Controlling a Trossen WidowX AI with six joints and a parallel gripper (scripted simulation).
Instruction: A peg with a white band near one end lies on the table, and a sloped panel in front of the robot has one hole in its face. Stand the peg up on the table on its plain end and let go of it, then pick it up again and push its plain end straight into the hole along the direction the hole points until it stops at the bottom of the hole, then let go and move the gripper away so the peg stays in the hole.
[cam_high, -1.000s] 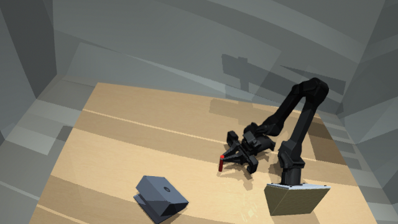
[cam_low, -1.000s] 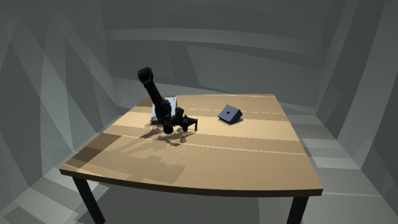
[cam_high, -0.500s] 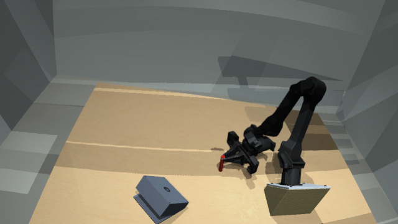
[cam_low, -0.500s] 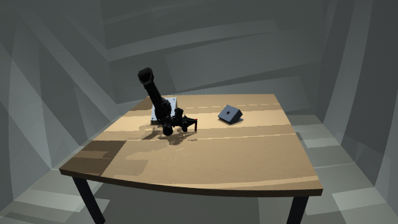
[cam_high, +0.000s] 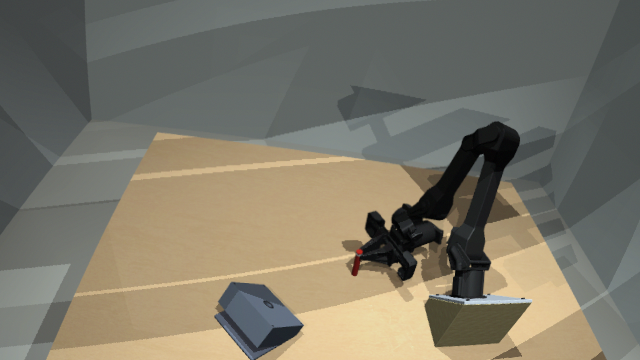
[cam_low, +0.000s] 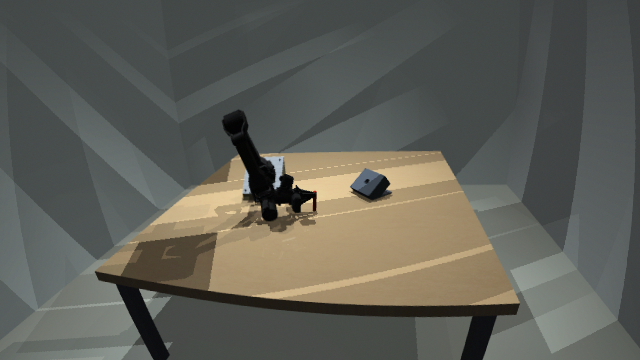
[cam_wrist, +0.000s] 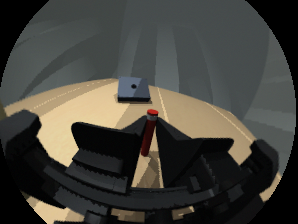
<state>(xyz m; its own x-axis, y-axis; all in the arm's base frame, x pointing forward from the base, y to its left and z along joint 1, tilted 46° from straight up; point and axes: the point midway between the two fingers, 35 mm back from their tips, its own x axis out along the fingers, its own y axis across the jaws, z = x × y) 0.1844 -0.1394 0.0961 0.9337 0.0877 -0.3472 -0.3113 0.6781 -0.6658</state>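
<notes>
Right now the red peg is 10 mm below my gripper tip. The rest, counted from my gripper tip: sloped panel: 220 mm ahead, 150 mm to the left, 30 mm below.
</notes>
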